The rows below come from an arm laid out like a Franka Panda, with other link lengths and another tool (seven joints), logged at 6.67 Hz.
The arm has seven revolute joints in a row. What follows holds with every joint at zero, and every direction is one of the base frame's. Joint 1 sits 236.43 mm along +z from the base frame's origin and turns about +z. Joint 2 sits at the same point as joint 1 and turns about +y. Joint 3 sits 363.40 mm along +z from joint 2 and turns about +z. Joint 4 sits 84.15 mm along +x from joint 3 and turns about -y. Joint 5 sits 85.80 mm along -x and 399.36 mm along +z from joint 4 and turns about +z. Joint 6 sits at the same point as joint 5 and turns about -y. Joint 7 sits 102.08 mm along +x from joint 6 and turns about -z. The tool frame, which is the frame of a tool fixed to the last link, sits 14.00 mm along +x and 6.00 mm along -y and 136.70 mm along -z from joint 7; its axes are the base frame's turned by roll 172.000, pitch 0.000 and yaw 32.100 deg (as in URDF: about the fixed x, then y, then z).
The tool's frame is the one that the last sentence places.
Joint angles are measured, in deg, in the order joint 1, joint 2, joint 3, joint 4, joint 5, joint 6, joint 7. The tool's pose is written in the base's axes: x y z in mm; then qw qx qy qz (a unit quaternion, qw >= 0). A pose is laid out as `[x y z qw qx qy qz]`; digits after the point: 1 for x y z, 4 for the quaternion.
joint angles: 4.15 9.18 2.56 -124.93 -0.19 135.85 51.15
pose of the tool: [595.5 54.9 232.0 0.0636 0.9922 -0.1074 0.0069]
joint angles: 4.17 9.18 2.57 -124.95 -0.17 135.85 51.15
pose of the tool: [595.3 55.2 231.8 0.0635 0.9922 -0.1072 0.0067]
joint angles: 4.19 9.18 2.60 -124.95 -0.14 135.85 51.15
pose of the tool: [595.3 55.7 231.8 0.0633 0.9922 -0.1070 0.0067]
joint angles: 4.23 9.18 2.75 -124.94 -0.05 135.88 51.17
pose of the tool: [595.2 57.7 232.0 0.0625 0.9924 -0.1061 0.0069]
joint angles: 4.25 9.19 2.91 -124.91 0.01 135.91 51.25
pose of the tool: [595.2 59.6 232.1 0.0618 0.9925 -0.1056 0.0072]
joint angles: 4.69 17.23 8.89 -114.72 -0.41 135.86 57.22
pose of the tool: [642.3 135.3 227.8 0.0385 0.9936 -0.1039 0.0200]
